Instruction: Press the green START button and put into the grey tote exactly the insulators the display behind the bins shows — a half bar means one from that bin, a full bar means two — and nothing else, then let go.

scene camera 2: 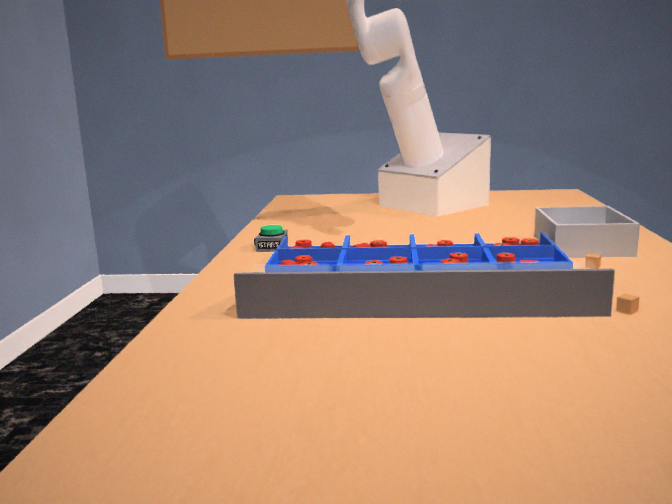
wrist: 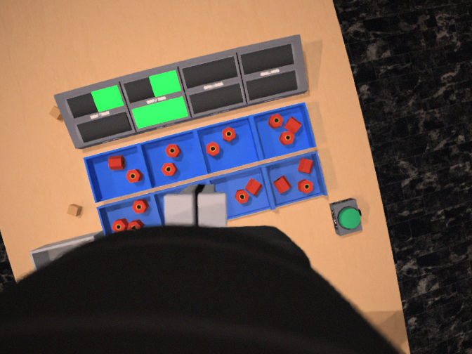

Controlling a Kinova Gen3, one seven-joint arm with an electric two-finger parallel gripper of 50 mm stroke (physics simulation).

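The green START button (scene camera 2: 271, 230) (wrist: 349, 218) is on a dark box right of the bins in the wrist view. There the display (wrist: 301, 65) (scene camera 2: 423, 295) shows half green bars in the first and second upper cells from the left and a full green bar in the second lower cell; its other cells are dark. Red insulators (wrist: 172, 150) (scene camera 2: 397, 259) lie in two rows of blue bins (wrist: 185, 175) (scene camera 2: 379, 267). My gripper (wrist: 202, 202) is shut and empty, high over the bins, hiding much of the near row's second bin. The grey tote (scene camera 2: 602, 241) (wrist: 60, 246) is partly hidden in the wrist view.
One small wooden cube (scene camera 2: 628, 303) (wrist: 55, 113) lies beside the display, and another wooden cube (scene camera 2: 593, 260) (wrist: 74, 210) lies between the bins and the tote side. The white arm base (scene camera 2: 409, 189) stands at the back. The table edge runs beyond the button.
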